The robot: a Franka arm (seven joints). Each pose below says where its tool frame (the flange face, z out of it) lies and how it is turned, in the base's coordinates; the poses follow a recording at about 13 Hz.
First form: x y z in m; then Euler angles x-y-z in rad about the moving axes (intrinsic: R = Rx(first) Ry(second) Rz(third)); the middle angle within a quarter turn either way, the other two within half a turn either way.
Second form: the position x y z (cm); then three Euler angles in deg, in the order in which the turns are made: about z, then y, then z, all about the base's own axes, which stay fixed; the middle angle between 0 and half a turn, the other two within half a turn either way. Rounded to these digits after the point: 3 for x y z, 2 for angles.
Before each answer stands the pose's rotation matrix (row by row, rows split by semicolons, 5 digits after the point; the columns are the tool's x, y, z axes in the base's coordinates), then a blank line. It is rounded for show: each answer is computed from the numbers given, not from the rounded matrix.
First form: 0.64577 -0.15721 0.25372 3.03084 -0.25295 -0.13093
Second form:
0.95989 0.12640 -0.25026; 0.10233 -0.98898 -0.10701; -0.26103 0.07711 -0.96225

64.577 -15.721 25.372 16.46 164.21 -156.85
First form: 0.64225 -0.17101 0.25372 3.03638 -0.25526 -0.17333
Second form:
0.95310 0.16688 -0.25250; 0.14539 -0.98414 -0.10162; -0.26545 0.06014 -0.96225

64.225 -17.101 25.372 12.77 164.21 -158.08
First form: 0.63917 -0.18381 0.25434 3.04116 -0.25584 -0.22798
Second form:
0.94242 0.21865 -0.25306; 0.20016 -0.97495 -0.09700; -0.26793 0.04076 -0.96258

63.917 -18.381 25.434 8.65 164.28 -159.03
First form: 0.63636 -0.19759 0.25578 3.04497 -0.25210 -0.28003
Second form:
0.93067 0.26765 -0.24944; 0.25197 -0.96322 -0.09342; -0.26527 0.02410 -0.96387

63.636 -19.759 25.578 5.19 164.55 -159.47
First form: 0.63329 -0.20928 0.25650 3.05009 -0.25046 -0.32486
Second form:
0.91813 0.30922 -0.24785; 0.29638 -0.95096 -0.08852; -0.26307 0.00782 -0.96475

63.329 -20.928 25.650 1.70 164.74 -160.34
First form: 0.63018 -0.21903 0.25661 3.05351 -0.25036 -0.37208
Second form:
0.90253 0.35222 -0.24775; 0.34184 -0.93589 -0.08523; -0.26189 -0.00777 -0.96507

63.018 -21.903 25.661 -1.70 164.81 -161.02
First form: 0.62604 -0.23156 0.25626 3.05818 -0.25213 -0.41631
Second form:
0.88567 0.39160 -0.24947; 0.38397 -0.91981 -0.08068; -0.26106 -0.02433 -0.96502

62.604 -23.156 25.626 -5.32 164.80 -162.08
